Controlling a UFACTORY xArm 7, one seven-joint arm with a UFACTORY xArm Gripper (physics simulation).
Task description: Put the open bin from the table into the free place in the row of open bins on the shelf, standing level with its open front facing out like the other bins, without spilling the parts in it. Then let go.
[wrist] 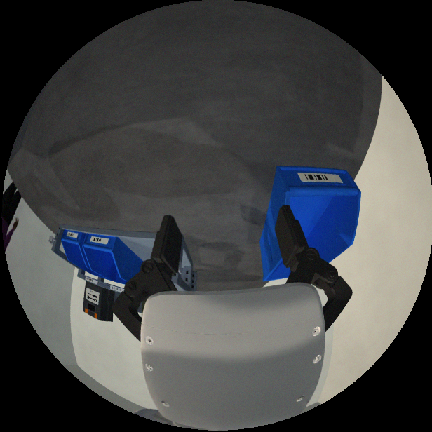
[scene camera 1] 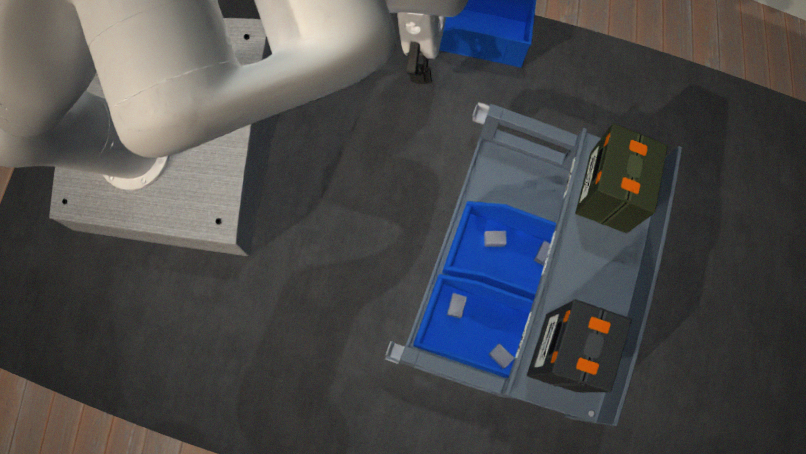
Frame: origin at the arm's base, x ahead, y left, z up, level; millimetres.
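Seen in the pictures: gripper, fingertip midpoint: point(scene camera 1: 427, 57).
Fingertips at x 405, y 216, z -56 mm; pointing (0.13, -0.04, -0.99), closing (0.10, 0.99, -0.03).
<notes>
Offsets run from my fingertips to a thing's top centre. "spot": to the spot under its first point.
The loose blue open bin @(spot: 39 mm left, 131 mm ahead, 1 mm up) point(scene camera 1: 510, 47) point(wrist: 325, 220) stands on the dark table at the top of the scene view, partly cut off and partly behind the arm. Its barcode label shows in the wrist view; no parts can be made out in it. My gripper point(scene camera 1: 419, 74) point(wrist: 227, 221) is open and empty, beside the bin; one finger overlaps the bin in the wrist view. The grey shelf @(spot: 467 mm right, 73 mm ahead, 34 mm up) point(scene camera 1: 451, 372) point(wrist: 188, 260) holds two blue bins side by side, one @(spot: 304 mm right, 147 mm ahead, 42 mm down) point(scene camera 1: 507, 265) in the middle and one @(spot: 404 mm right, 114 mm ahead, 42 mm down) point(scene camera 1: 479, 332) at the lower end, with grey parts inside. The free place point(scene camera 1: 516, 172) is at the row's upper end.
On the shelf's other tier stand a green case @(209 mm right, 269 mm ahead, 148 mm up) point(scene camera 1: 634, 166) and a black case @(433 mm right, 210 mm ahead, 173 mm up) point(scene camera 1: 592, 346), both with orange latches. A white-tipped bracket @(spot: 89 mm right, 89 mm ahead, 4 mm up) point(scene camera 1: 481, 112) sticks out at the shelf's upper corner. The robot's metal base point(scene camera 1: 169, 225) is at the left.
</notes>
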